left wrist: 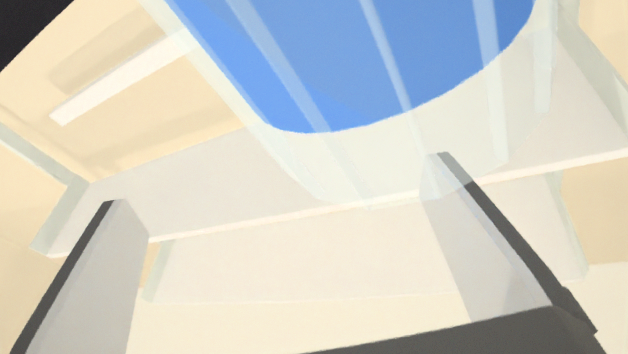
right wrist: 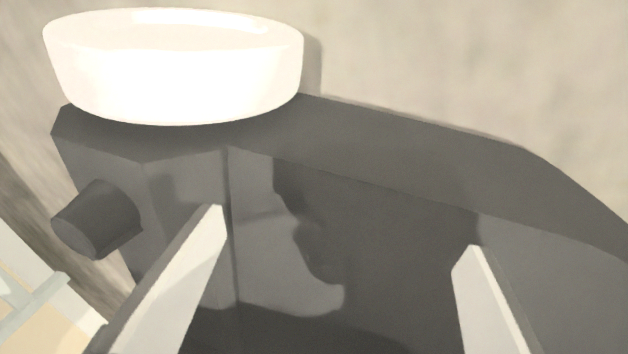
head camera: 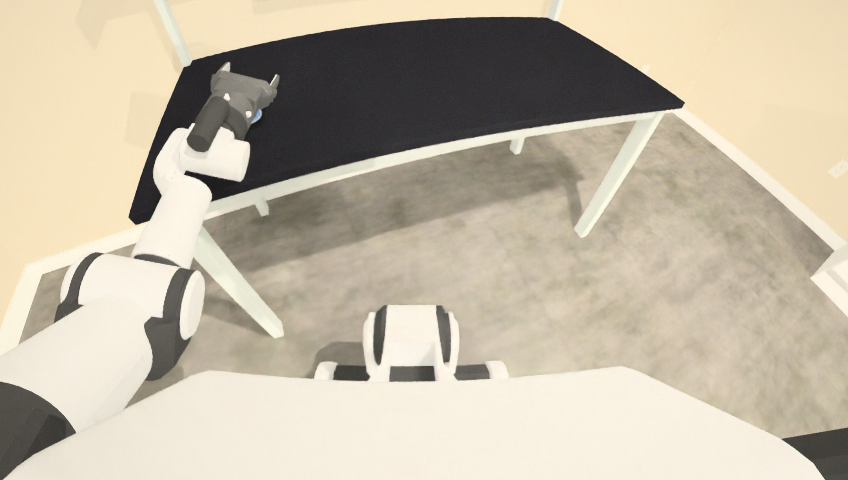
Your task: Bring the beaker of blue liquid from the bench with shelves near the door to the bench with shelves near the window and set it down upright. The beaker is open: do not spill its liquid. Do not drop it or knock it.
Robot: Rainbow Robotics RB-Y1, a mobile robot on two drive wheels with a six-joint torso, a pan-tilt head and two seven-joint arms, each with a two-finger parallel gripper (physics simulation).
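Note:
The beaker of blue liquid (head camera: 256, 115) (left wrist: 350, 60) stands on the left part of the black bench top (head camera: 416, 77). In the head view a small blue sliver of it shows beside my left gripper (head camera: 251, 70) (left wrist: 275, 177), which hides the rest. In the left wrist view the beaker's glass fills the top middle, between camera and fingers, and overlaps the right-hand fingertip. The left gripper is open, with nothing between its fingers. My right gripper (right wrist: 340, 240) is open, over the robot's own dark base, away from the bench.
White shelves (left wrist: 175, 185) (left wrist: 250, 265) of the bench show inverted in the left wrist view. A shelf post (head camera: 172, 32) rises at the bench's back left. Bench legs (head camera: 618, 175) (head camera: 238, 282) stand at the front. The robot's dark base (right wrist: 400, 175) and a white rounded part (right wrist: 175, 80) lie below the right gripper.

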